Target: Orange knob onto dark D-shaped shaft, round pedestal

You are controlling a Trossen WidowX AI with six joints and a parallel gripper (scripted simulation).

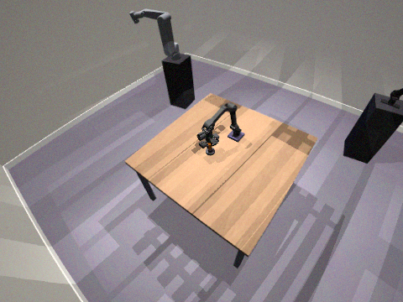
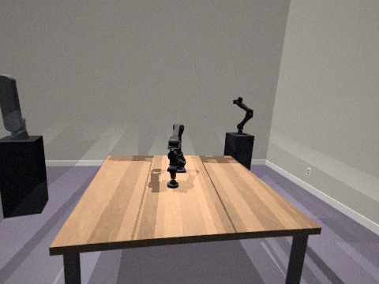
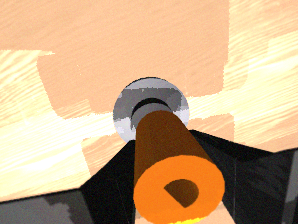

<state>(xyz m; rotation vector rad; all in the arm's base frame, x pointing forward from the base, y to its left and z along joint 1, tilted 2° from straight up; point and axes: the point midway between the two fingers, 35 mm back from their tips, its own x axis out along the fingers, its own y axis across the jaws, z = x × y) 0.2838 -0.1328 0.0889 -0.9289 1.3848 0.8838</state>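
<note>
Now: the dark D-shaped shaft 40 mm below my gripper tip. From my gripper tip the other things lie so: orange knob 20 mm above.
</note>
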